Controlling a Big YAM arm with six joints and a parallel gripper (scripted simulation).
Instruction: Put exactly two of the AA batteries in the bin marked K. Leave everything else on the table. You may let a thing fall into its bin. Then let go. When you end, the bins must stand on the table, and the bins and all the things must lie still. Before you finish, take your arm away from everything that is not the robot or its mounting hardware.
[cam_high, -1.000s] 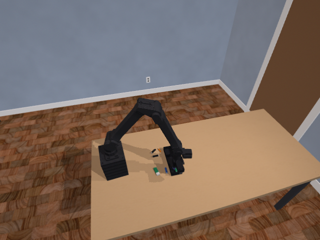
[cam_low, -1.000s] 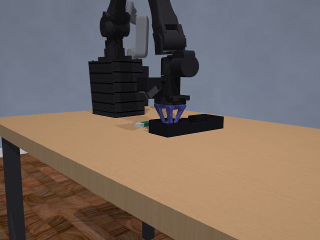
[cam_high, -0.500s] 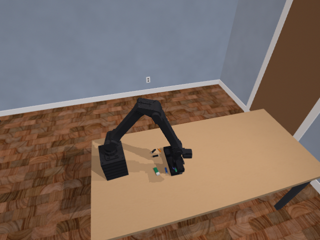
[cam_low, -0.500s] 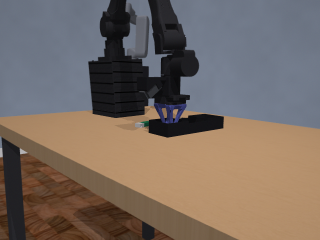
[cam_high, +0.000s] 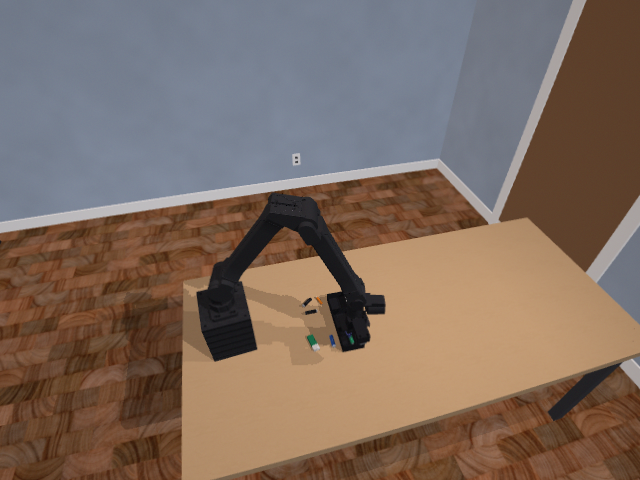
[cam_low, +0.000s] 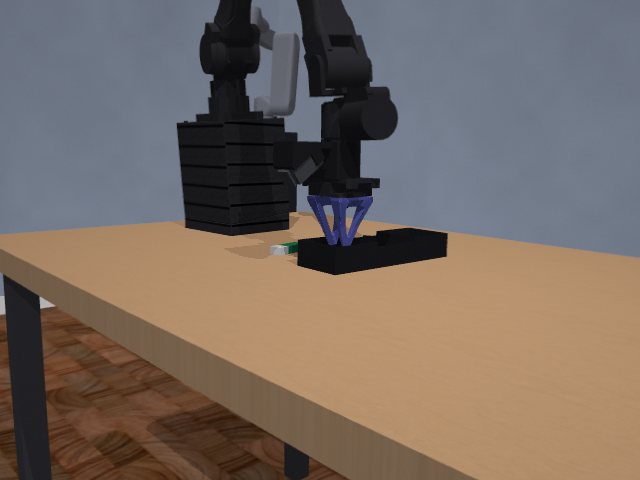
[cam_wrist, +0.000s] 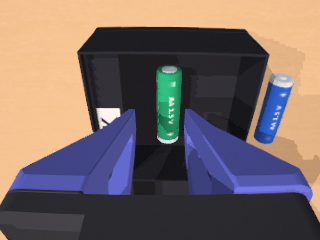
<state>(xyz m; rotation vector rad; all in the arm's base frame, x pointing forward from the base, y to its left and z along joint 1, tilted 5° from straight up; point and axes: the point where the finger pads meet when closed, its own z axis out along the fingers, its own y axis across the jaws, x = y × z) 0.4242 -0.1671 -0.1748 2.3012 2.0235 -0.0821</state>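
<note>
My gripper is now 30 mm above the green AA battery. From my hand the other things lie so: blue AA battery (70 mm behind, 30 mm below, 20 mm to the left); then white eraser (140 mm behind, 30 mm to the left, 30 mm below); then black bin (90 mm to the left, 20 mm below, 10 mm ahead).
</note>
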